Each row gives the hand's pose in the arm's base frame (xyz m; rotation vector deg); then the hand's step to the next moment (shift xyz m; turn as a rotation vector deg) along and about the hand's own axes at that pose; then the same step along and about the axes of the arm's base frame.
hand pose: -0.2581 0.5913 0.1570 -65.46 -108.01 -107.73
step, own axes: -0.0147 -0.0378 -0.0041 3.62 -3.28 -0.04
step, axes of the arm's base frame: -0.0167 -0.0038 -0.0370 -4.59 1.67 -0.02
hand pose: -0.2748 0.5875 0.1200 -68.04 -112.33 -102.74
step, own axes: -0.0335 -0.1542 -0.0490 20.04 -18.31 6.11
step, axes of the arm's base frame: -0.1006 -0.0462 -0.1227 -23.35 15.04 -1.62
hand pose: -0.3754 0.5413 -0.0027 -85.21 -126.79 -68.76
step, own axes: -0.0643 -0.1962 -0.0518 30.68 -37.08 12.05
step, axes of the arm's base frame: -0.1497 -0.1113 -0.1026 -42.77 23.57 -8.77
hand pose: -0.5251 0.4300 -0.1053 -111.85 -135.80 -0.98
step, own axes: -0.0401 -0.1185 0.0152 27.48 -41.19 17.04
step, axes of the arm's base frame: -0.1093 -0.0613 -0.0133 -46.43 19.91 -13.80
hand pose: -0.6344 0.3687 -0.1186 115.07 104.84 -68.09
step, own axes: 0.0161 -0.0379 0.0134 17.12 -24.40 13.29
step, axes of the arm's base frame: -0.0411 0.0127 -0.0052 -28.94 10.48 -10.84
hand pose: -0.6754 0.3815 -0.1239 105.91 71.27 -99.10
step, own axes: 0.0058 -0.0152 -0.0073 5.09 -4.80 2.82
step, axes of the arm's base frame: -0.0074 0.0162 0.0011 -6.02 2.55 -3.77
